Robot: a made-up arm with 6 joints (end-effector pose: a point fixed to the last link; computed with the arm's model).
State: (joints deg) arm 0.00 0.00 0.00 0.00 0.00 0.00
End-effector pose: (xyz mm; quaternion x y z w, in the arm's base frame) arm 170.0 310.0 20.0 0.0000 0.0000 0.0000 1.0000
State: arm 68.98 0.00 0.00 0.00 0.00 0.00
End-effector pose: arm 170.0 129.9 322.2 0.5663 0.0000 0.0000 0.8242
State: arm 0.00 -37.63 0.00 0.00 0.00 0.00
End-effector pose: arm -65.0 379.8 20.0 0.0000 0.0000 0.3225 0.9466
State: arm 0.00 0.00 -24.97 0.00 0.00 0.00
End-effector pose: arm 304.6 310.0 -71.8 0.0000 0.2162 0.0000 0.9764
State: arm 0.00 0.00 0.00 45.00 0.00 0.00
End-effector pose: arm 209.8 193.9 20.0 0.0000 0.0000 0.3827 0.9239
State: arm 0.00 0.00 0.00 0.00 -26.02 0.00
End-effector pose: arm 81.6 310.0 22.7 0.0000 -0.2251 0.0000 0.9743
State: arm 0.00 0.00 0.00 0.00 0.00 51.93
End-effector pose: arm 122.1 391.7 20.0 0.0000 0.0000 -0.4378 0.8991
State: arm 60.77 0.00 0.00 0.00 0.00 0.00
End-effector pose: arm 170.0 168.8 300.7 0.5058 0.0000 0.0000 0.8626
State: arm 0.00 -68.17 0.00 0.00 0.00 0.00
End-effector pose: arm -255.9 319.5 20.0 0.0000 0.0000 0.5604 0.8282
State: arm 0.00 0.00 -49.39 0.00 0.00 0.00
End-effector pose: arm 386.8 310.0 -208.5 0.0000 0.4178 0.0000 0.9085
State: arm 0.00 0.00 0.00 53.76 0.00 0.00
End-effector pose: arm 227.4 176.8 20.0 0.0000 0.0000 0.4521 0.8920
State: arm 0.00 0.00 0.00 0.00 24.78 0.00
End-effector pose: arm 245.0 310.0 -18.4 0.0000 0.2146 0.0000 0.9767
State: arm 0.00 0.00 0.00 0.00 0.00 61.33
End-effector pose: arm 122.2 409.5 20.0 0.0000 0.0000 -0.5100 0.8602
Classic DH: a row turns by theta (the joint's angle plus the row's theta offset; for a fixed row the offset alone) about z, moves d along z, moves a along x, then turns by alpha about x. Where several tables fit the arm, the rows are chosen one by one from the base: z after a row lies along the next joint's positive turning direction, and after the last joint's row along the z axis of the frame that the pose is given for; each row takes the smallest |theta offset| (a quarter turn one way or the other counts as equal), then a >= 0, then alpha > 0; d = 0 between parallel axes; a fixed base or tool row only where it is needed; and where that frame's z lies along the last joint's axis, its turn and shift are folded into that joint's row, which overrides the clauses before.
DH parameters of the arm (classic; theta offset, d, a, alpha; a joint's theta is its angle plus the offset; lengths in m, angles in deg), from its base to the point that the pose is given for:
base (fixed): 90 0.04 0 90
joint 1: 0 -0.05 0 90
joint 2: 90 0.37 0.08 -90
joint 3: 0 -0.3 0.3 -90
joint 4: 0 0.16 -0.21 -90
joint 5: 0 0.1 0.11 -90
joint 6: -56.31 0 -0.1082 180
tool (fixed): -56.31 0.19 0 0

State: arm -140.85 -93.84 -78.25 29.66 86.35 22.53
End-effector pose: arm -393.4 -578.8 338.9 0.2349 -0.4307 0.3666 0.7906
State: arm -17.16 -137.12 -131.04 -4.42 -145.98 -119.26
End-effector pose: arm -560.4 -198.8 -222.7 -0.0898 0.0173 -0.7721 0.6289
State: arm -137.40 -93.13 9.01 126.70 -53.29 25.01
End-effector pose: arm -69.3 -378.7 -292.6 0.2709 0.9009 0.1691 0.2938
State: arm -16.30 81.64 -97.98 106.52 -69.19 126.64
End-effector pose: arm -102.8 -515.1 -453.6 0.6797 0.3549 -0.6405 0.0421
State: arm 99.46 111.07 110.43 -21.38 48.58 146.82
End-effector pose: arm 496.2 74.0 102.9 0.2119 -0.2095 0.7340 0.6102
